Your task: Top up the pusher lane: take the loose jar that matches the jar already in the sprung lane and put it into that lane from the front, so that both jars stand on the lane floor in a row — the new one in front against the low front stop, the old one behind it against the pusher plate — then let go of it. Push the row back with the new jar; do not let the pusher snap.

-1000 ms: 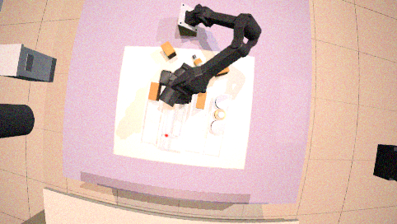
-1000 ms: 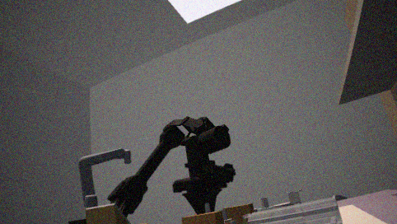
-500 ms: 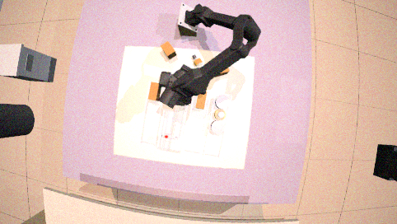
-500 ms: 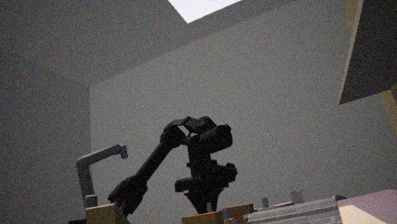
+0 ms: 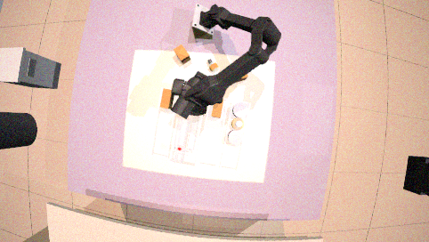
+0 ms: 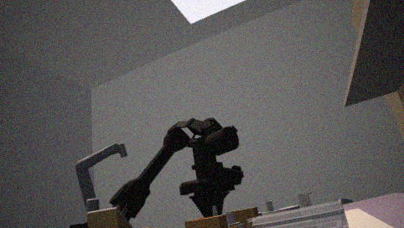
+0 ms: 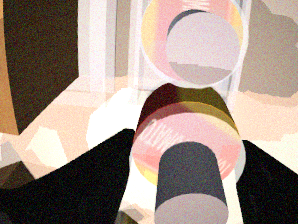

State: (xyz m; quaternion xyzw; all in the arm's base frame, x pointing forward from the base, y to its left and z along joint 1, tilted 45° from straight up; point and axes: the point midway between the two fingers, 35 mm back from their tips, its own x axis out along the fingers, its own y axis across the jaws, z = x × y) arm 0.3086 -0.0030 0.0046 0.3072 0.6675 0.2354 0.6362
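Now: the small bottle 130 mm behind my gripper tip, 40 mm to the left of it and 40 mm below it. Also, from my gripper tip: red mark 220 mm ahead, 60 mm to the right, 10 mm above; clear lane 170 mm ahead, 40 mm to the right, 40 mm below.
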